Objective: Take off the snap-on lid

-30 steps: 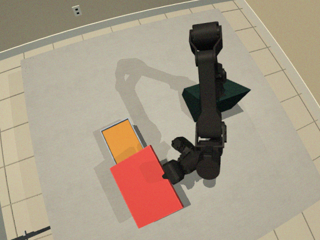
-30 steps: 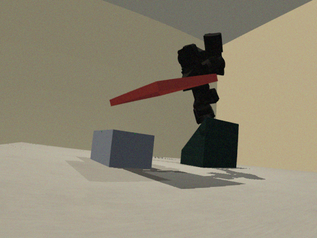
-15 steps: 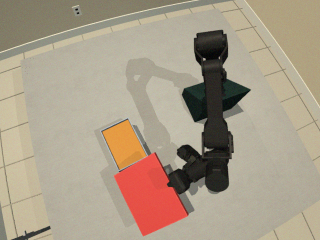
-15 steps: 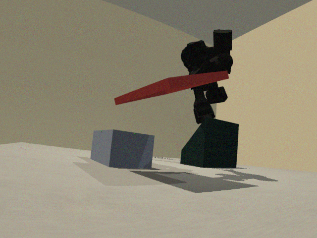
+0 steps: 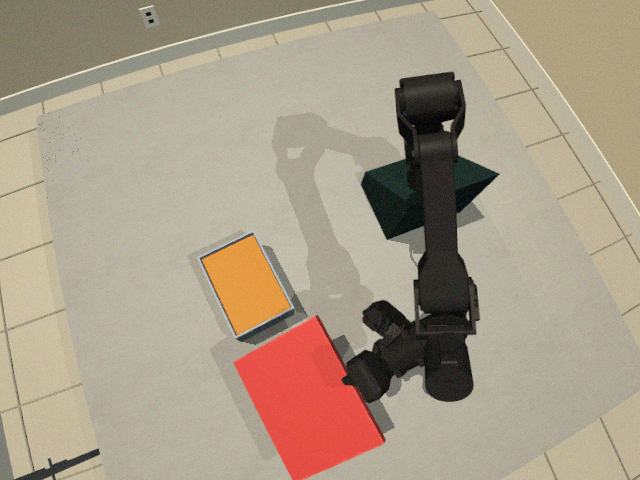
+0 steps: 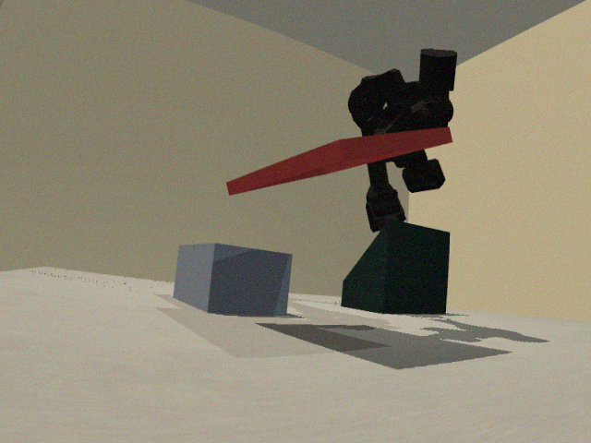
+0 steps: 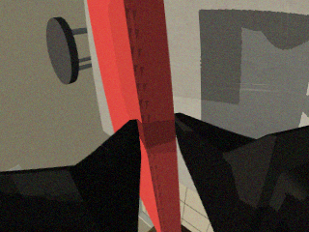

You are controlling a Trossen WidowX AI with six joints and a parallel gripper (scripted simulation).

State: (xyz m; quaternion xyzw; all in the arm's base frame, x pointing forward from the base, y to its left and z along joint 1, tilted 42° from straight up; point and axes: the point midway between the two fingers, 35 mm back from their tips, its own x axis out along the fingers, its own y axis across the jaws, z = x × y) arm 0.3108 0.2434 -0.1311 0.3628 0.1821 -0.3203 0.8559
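Right now my gripper tip is 7 cm short of the red lid, 3 cm above it and 1 cm to the right of it. Also, from my gripper tip: grey-blue storage box (25 cm to the right, 18 cm below, 9 cm ahead).
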